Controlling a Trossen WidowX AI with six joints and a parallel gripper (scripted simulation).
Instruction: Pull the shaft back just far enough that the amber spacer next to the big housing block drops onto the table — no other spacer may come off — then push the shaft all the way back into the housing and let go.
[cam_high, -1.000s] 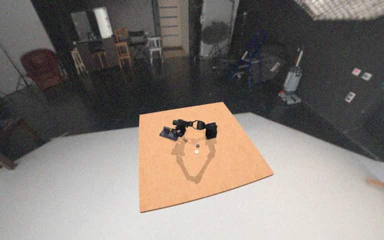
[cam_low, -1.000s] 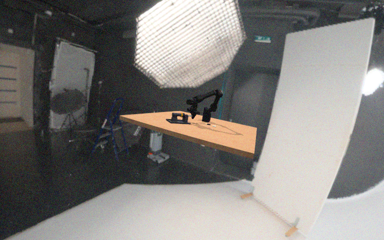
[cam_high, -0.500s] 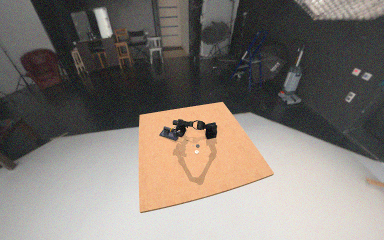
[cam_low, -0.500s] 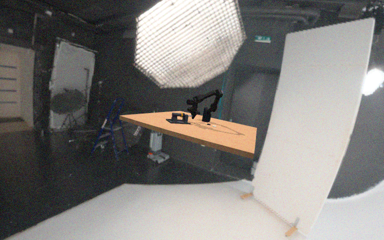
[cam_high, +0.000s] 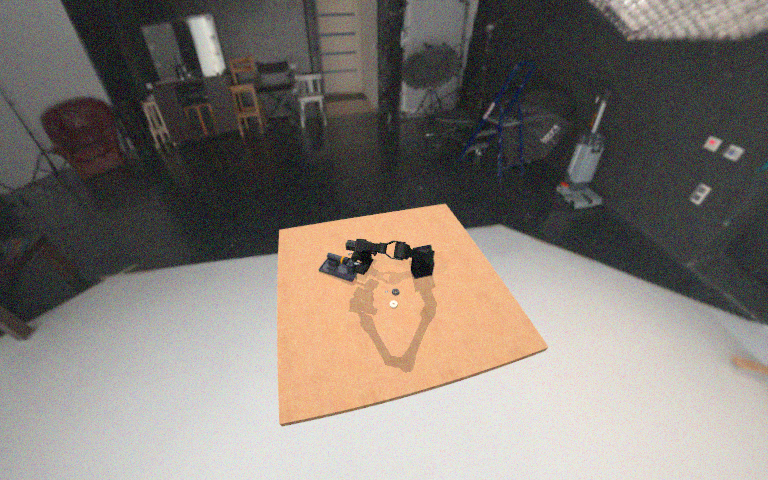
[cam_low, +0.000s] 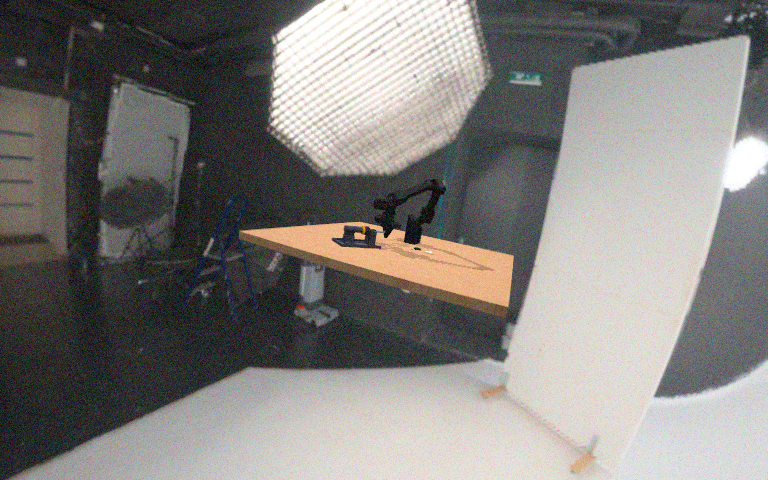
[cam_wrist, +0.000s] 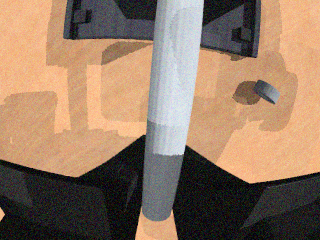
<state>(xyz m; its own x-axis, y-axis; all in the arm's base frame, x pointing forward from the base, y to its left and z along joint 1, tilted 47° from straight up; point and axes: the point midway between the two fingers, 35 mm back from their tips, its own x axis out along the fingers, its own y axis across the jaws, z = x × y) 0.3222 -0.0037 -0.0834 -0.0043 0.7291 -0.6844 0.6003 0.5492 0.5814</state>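
My gripper tip is now 5 cm short of the light grey shaft, 4 cm to the left of it and 3 cm below it. From my gripper tip the other things lie so: amber spacer: 12 cm ahead, 9 cm to the right, 3 cm above; then dark grey support block: 15 cm ahead, 11 cm to the right.
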